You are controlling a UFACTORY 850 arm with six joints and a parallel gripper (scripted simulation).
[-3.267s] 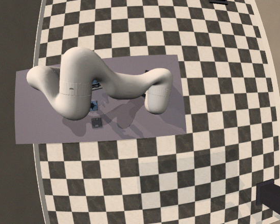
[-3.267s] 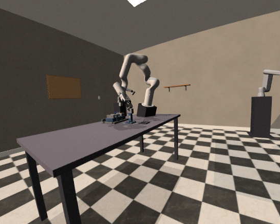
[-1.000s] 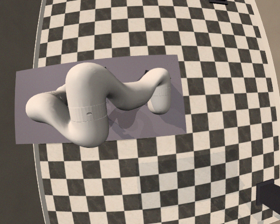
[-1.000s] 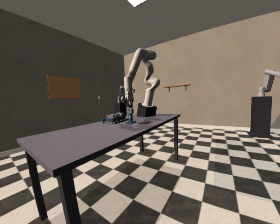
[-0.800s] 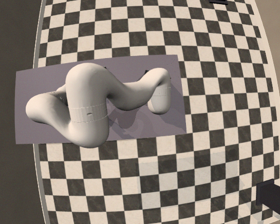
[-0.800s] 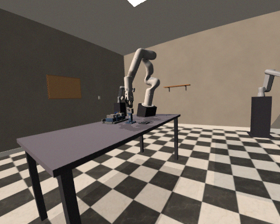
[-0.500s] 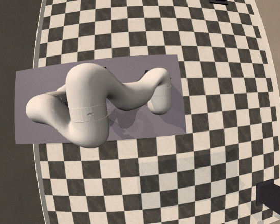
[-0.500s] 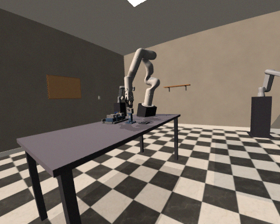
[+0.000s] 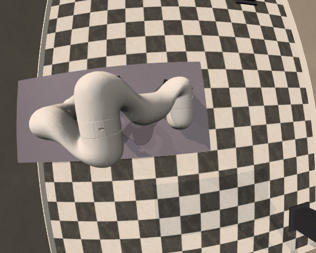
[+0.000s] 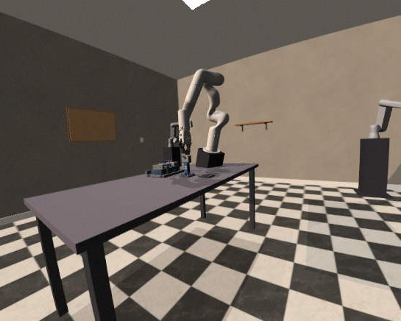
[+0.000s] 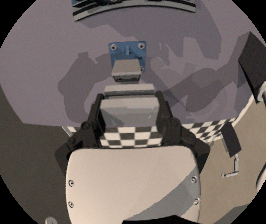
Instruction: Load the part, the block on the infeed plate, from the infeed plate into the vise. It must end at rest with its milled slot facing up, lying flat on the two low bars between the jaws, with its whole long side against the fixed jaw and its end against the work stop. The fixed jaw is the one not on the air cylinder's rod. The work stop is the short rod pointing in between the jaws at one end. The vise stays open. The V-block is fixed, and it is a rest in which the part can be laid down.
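Now: the part 1 cm to the right of my hand and 1 cm below it. Round my hand: vise 1 cm behind, 23 cm to the right, 16 cm below; then air cylinder rod 3 cm behind, 24 cm to the right, 12 cm below.
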